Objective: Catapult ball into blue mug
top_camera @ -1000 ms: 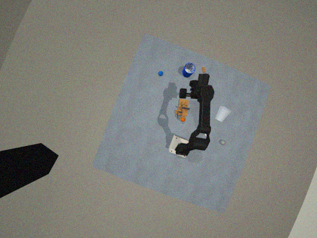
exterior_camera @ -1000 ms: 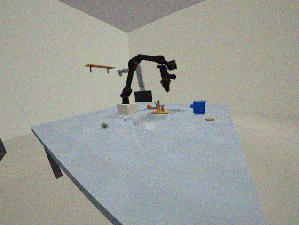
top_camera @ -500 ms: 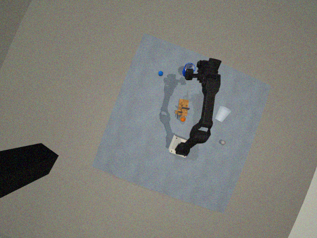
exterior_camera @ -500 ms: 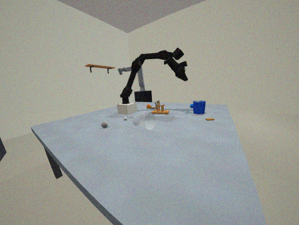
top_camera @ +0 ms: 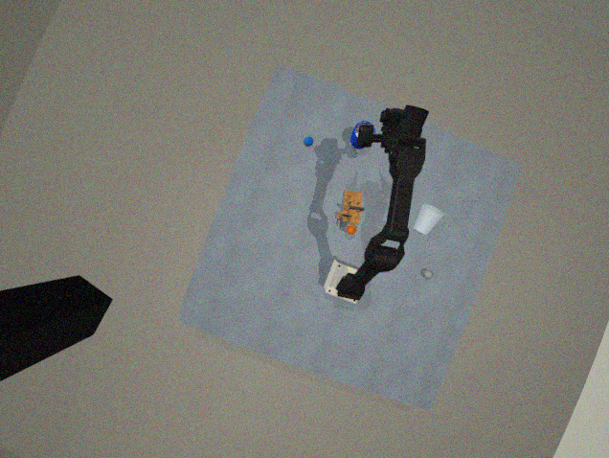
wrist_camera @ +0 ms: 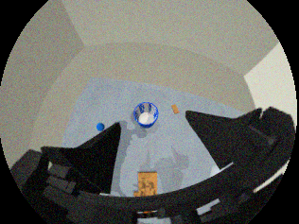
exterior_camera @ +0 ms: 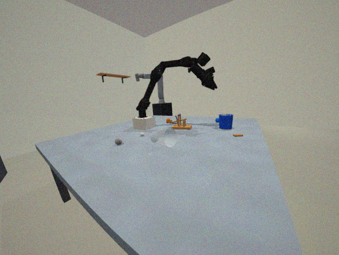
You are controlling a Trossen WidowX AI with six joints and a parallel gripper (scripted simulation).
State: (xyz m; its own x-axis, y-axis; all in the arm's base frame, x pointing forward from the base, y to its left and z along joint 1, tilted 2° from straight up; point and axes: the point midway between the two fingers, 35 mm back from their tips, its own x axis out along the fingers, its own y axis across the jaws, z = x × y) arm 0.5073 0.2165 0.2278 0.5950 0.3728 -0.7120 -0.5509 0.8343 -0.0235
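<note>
Now: gripper tip 320 mm past the orange ball, 210 mm above it and 140 mm to the left of it. Also, from my gripper tip: blue ball: 250 mm below, 230 mm to the left, 80 mm behind; blue mug: 240 mm below, 60 mm ahead, 40 mm to the left; orange block: 270 mm below, 170 mm ahead, 70 mm to the right.
</note>
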